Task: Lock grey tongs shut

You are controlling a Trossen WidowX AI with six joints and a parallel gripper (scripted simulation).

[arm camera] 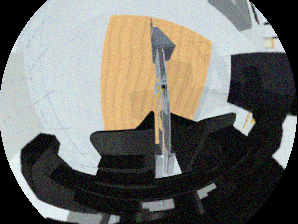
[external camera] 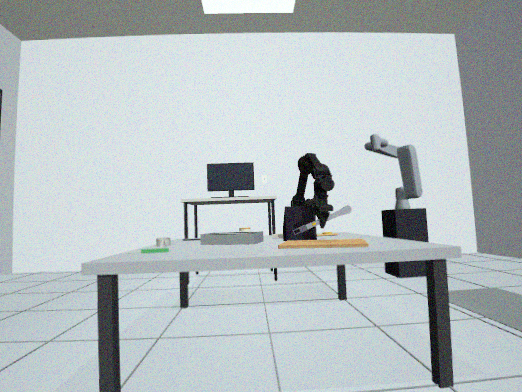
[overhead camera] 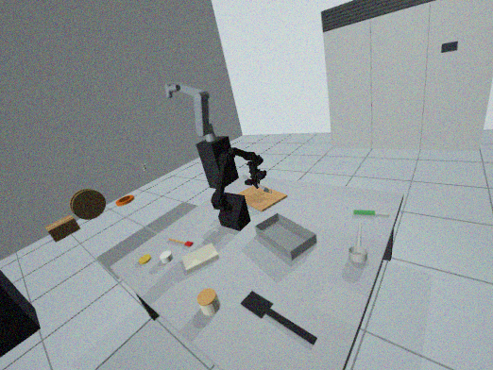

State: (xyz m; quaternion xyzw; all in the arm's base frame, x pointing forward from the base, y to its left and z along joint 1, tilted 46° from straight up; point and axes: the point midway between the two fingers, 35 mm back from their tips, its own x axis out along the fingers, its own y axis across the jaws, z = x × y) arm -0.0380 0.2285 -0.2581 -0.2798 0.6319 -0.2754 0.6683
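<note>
Now: the wooden board 7 cm below my gripper tip. From my gripper tip the other things lie so: roasting tin 42 cm ahead, 33 cm to the right, 5 cm below; red-tipped brush 13 cm behind, 63 cm to the right, 7 cm below; cream block 9 cm ahead, 67 cm to the right, 6 cm below.
</note>
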